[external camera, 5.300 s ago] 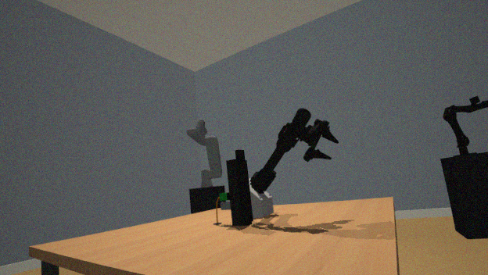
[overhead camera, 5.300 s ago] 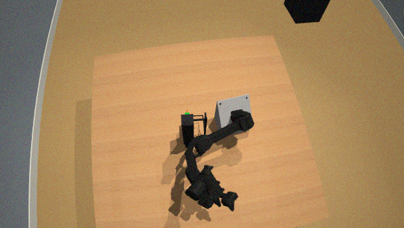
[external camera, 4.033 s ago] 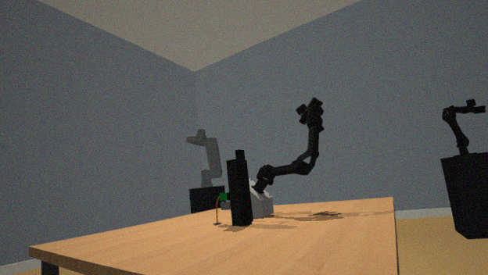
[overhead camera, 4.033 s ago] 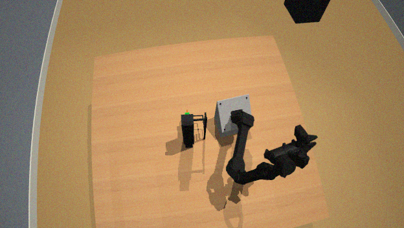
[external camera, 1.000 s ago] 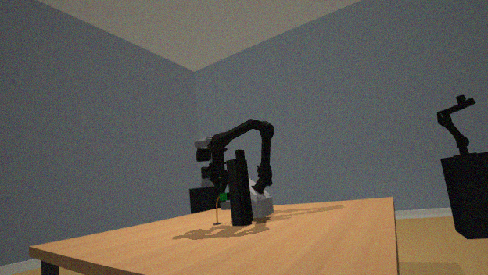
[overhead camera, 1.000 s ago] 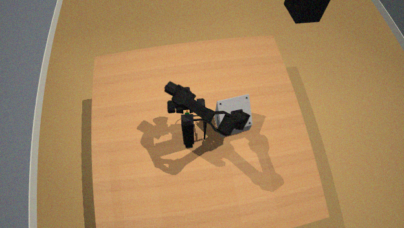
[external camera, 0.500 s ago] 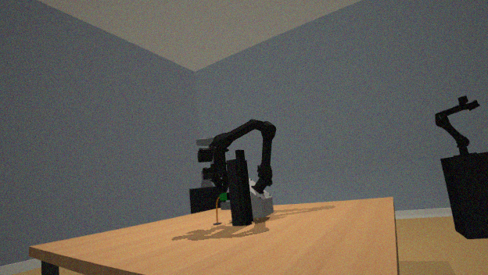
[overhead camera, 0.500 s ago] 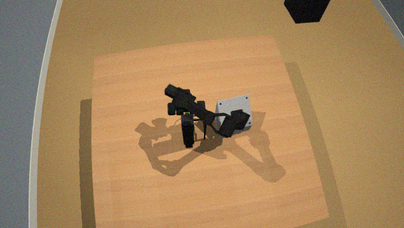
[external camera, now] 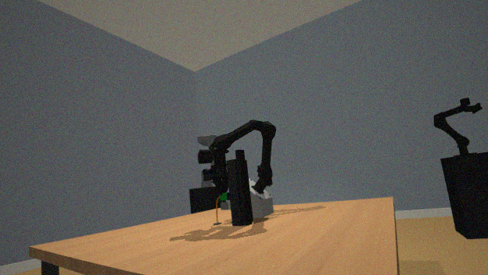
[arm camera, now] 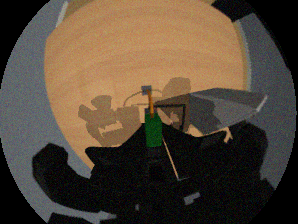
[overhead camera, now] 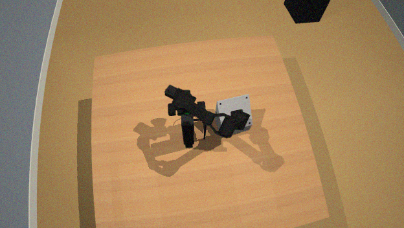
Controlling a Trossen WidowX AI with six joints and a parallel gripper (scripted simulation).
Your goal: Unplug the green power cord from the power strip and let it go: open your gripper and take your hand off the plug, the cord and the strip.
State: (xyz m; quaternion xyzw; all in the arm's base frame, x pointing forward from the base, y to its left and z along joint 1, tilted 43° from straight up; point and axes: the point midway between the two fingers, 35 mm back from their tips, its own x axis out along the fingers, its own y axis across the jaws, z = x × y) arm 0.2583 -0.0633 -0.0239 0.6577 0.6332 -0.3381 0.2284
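Right now the green plug is 3 cm to the left of my gripper tip.
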